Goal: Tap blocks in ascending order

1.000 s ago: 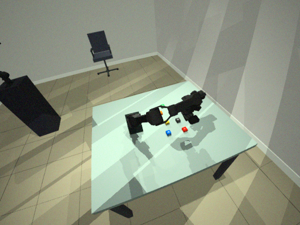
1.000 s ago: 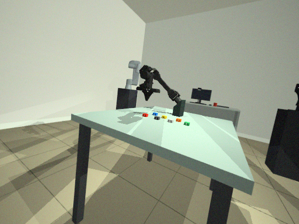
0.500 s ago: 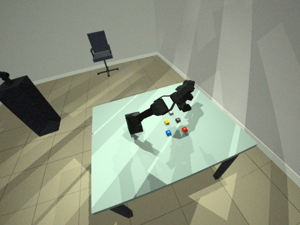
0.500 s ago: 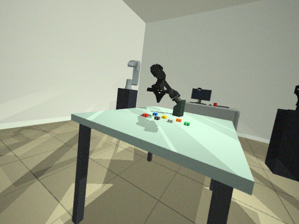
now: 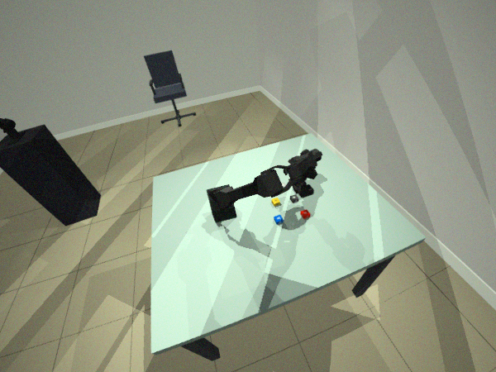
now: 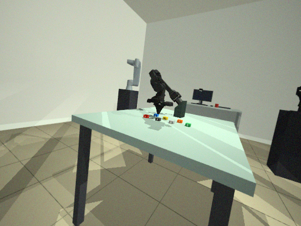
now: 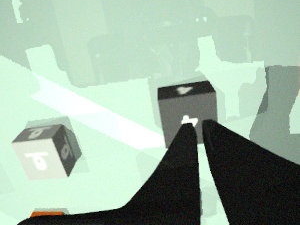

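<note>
My gripper tip is 1 cm past the black block and 4 cm above it. The rest, counted from my gripper tip: grey block 2 cm behind, 10 cm to the left, 4 cm below; yellow block 10 cm behind, 2 cm to the left, 4 cm below; red block 1 cm behind, 10 cm to the right, 4 cm below.
</note>
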